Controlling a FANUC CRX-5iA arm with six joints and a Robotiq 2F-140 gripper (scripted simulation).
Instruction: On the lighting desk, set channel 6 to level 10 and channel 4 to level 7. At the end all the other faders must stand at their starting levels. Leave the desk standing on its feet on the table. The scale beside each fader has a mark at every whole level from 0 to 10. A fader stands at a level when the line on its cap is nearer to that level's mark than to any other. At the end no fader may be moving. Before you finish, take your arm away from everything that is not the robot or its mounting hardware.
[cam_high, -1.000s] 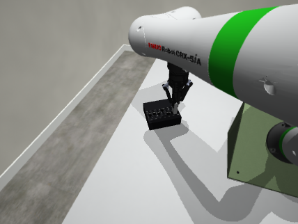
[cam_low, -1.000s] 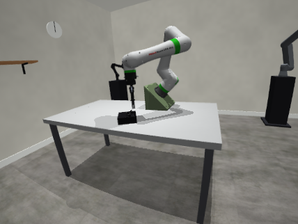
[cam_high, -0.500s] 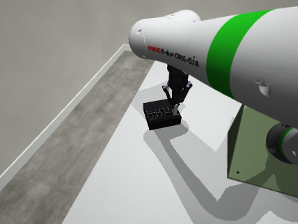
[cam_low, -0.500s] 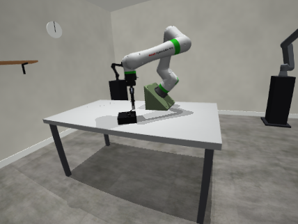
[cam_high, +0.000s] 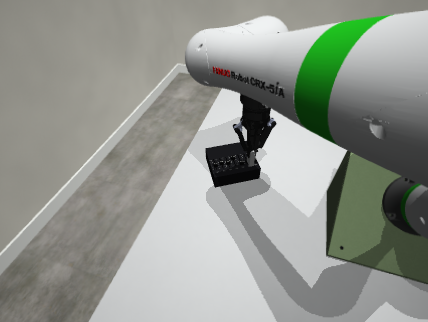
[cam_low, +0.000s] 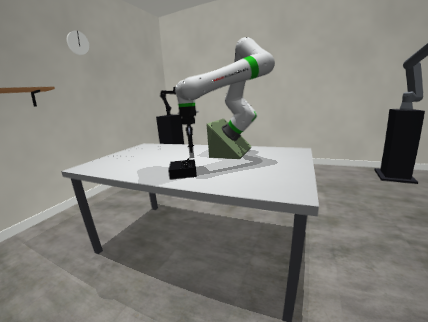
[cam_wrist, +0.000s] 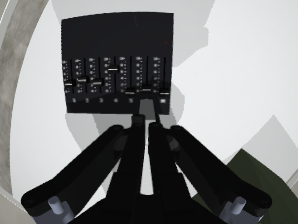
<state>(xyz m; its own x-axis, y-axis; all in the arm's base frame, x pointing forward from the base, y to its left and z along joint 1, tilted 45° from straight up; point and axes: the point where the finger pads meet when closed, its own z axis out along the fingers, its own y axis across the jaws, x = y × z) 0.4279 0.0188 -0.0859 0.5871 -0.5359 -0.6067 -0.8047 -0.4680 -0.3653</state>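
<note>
The fader cap is 40 mm below my hand, 30 mm to the right of it and 10 mm behind it.
</note>
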